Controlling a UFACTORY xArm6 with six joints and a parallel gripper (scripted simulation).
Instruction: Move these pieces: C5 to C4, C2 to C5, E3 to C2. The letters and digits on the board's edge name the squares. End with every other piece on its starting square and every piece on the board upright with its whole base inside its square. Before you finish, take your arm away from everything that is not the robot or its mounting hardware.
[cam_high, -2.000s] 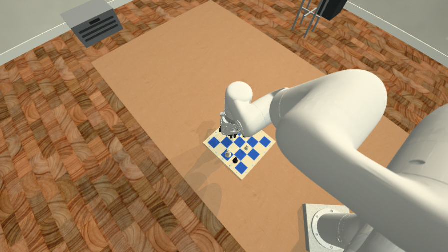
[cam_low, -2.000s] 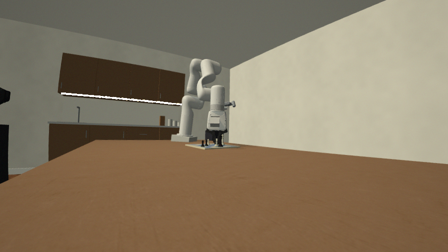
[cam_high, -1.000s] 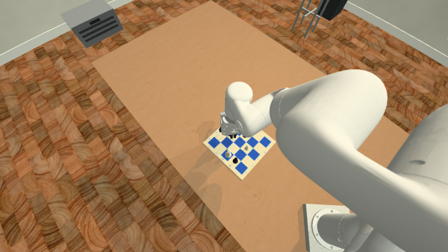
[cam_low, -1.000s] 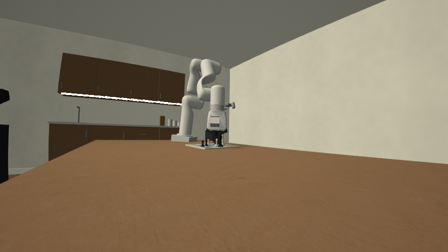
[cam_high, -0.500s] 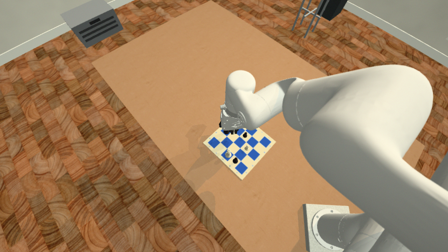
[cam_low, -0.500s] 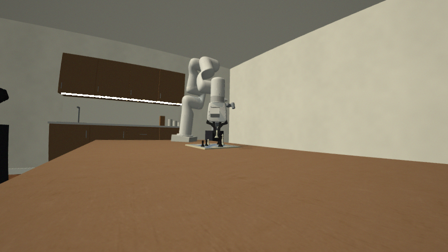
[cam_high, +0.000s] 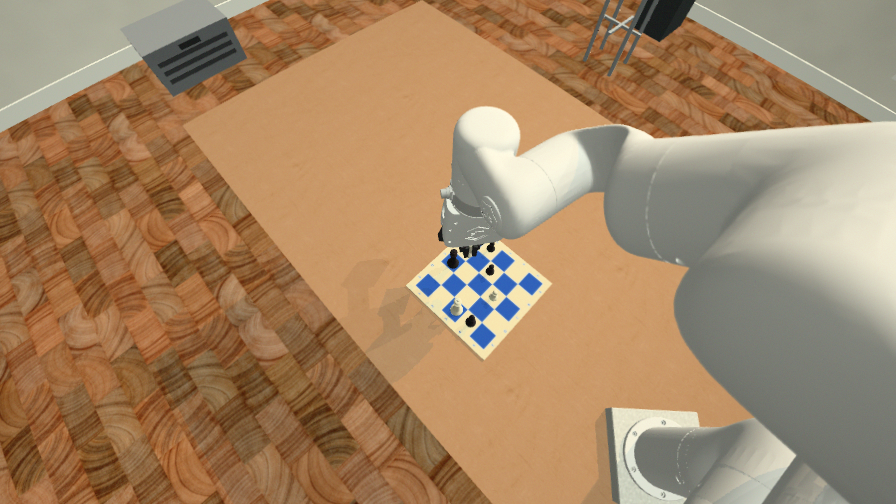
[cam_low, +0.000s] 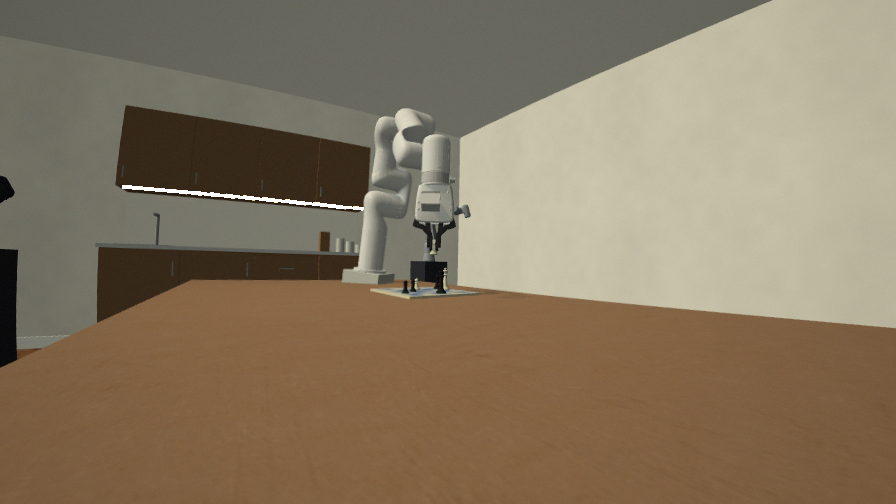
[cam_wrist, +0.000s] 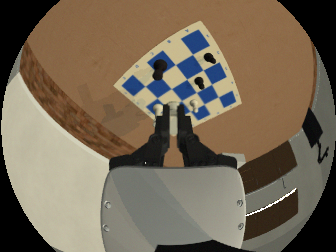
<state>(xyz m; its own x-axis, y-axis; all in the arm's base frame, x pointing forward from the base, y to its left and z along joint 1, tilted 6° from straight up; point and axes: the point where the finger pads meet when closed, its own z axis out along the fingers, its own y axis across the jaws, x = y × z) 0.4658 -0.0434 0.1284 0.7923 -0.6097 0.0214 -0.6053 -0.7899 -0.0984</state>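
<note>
My hand is 120 mm above the white pawn and 80 mm past it. The rest, counted from my hand: blue-and-cream chessboard: 130 mm below, 40 mm behind; then white chess piece: 100 mm below, 70 mm to the left, 40 mm behind; then black pawn: 110 mm below, 80 mm behind, 70 mm to the left.
</note>
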